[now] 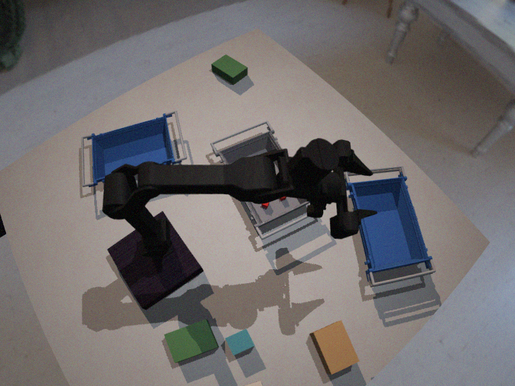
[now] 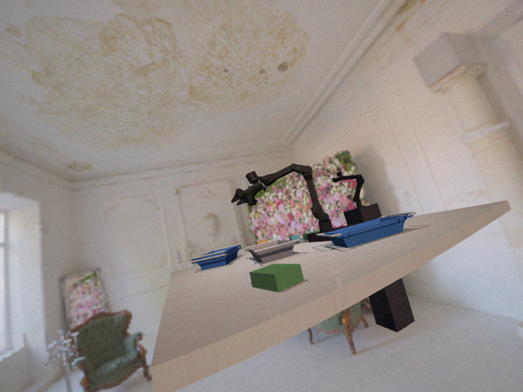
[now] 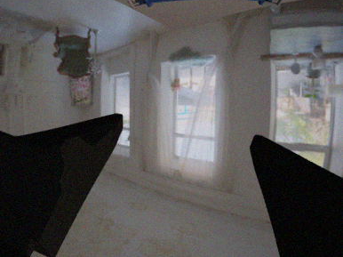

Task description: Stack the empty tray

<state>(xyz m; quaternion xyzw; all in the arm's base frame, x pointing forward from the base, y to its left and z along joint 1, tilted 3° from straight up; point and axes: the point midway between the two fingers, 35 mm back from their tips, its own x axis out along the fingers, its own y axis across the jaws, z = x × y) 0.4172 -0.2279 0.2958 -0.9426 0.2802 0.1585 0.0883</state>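
My gripper tip is now 33 cm above the red block, 22 cm to the right of it and 10 cm past it. The rest, counted from my gripper tip: blue tray 61 cm to the left, 37 cm behind, 29 cm below; orange block 31 cm below, 23 cm to the right, 19 cm behind; teal block 38 cm behind, 32 cm below, 8 cm to the right.
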